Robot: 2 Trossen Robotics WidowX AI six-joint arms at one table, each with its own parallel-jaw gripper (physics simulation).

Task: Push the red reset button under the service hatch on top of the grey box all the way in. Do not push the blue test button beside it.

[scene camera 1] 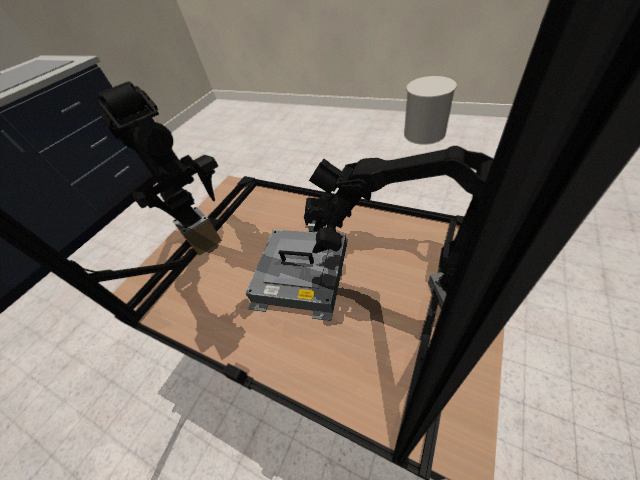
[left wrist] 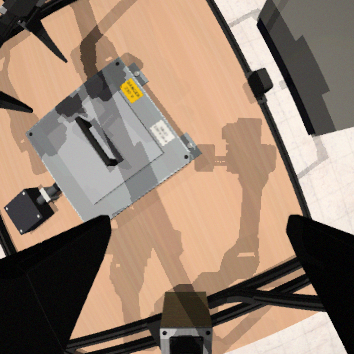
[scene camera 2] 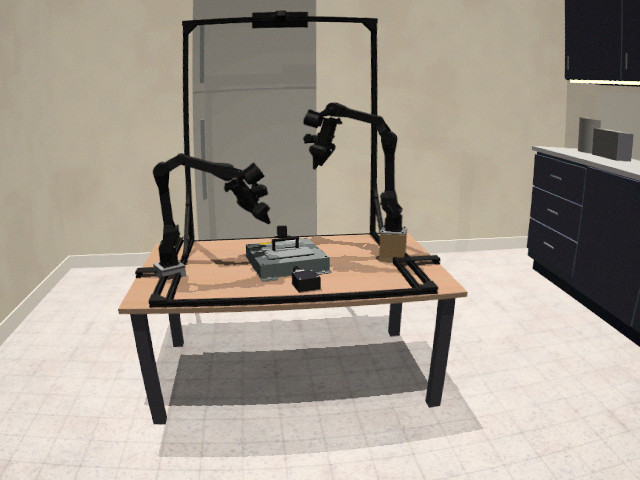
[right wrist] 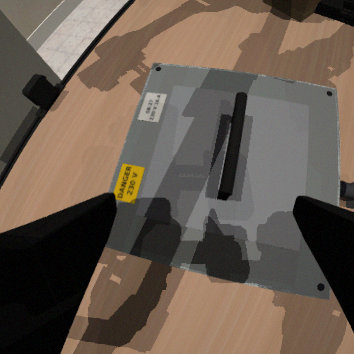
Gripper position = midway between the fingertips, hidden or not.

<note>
My left gripper (scene camera 1: 197, 210) is open, with nothing in its grasp. Further things: my right gripper (scene camera 1: 314, 241) and a service hatch (scene camera 1: 293, 263).
The service hatch is seen too in the left wrist view (left wrist: 103, 143), in scene camera 2 (scene camera 2: 273, 250) and in the right wrist view (right wrist: 229, 163). My left gripper is seen too in the left wrist view (left wrist: 199, 223) and in scene camera 2 (scene camera 2: 317, 167). My right gripper is seen too in scene camera 2 (scene camera 2: 264, 219) and in the right wrist view (right wrist: 206, 203).
</note>
